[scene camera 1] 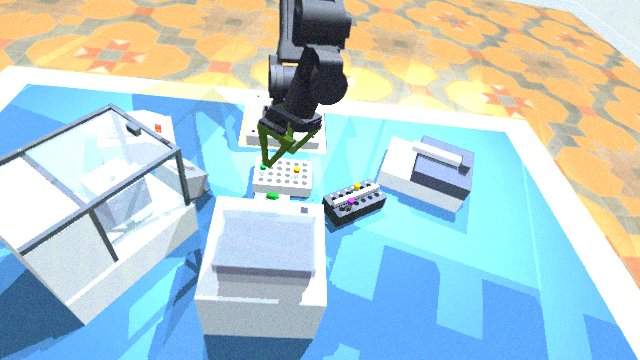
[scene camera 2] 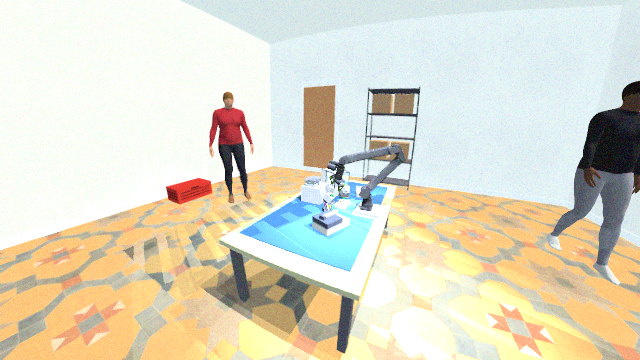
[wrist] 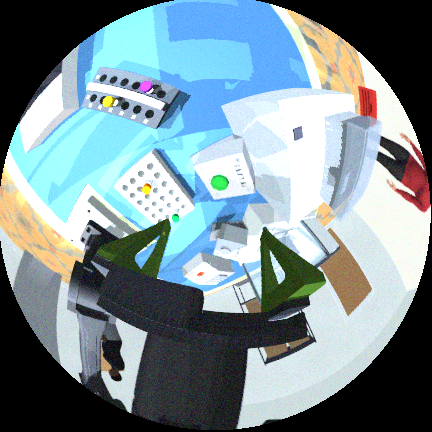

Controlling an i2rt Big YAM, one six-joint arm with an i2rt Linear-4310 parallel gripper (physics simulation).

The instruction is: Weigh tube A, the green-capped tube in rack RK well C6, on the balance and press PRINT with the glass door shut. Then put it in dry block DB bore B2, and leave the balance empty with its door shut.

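Places are measured from the arm's base along level axes (x ahead, y right, z down), in millimetres.
Pixels of known places: gripper, fingertip midpoint: [scene camera 1: 278, 159] [scene camera 2: 335, 187] [wrist: 214, 228]; arm's base, origin of the base link: [scene camera 2: 366, 207] [wrist: 103, 240].
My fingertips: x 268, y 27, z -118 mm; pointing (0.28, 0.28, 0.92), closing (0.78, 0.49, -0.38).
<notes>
Ahead of a thing's pixels: the offset from my fingertips to its top centre. "spot": to the spot under its first point.
Tube A's green cap @[dz +85, dx -67, dy +27 mm] [scene camera 1: 263, 167] [wrist: 175, 218] shows at one corner of the white rack @[spot: dz +122, dx -31, dy -12 mm] [scene camera 1: 280, 189] [wrist: 175, 176], beside my near fingertip in scene camera 1. My gripper [scene camera 1: 280, 158] [wrist: 214, 228] is open and empty above the rack; the cap is near one fingertip in the wrist view. The glass-walled balance [scene camera 1: 150, 256] [wrist: 295, 245] stands at the left in scene camera 1; I cannot tell whether its door is shut. A white unit beside it has a red button @[spot: dz +90, dx -176, dy +266 mm] [scene camera 1: 158, 128] [wrist: 200, 274]. The dark dry block [scene camera 1: 361, 212] [wrist: 167, 113] holds a yellow-capped and a magenta-capped tube.
An orange-capped tube @[dz +86, dx -62, dy -46 mm] [scene camera 1: 296, 170] [wrist: 146, 189] stands in the rack. A box with a green button @[dz +66, dx +29, dy +8 mm] [scene camera 1: 272, 196] [wrist: 219, 182] is close by. A large white lidded box @[dz -50, dx +141, dy +16 mm] [scene camera 1: 260, 317] stands in front. A grey-and-white box @[dz +38, dx -96, dy -364 mm] [scene camera 1: 420, 192] is at the right.
</notes>
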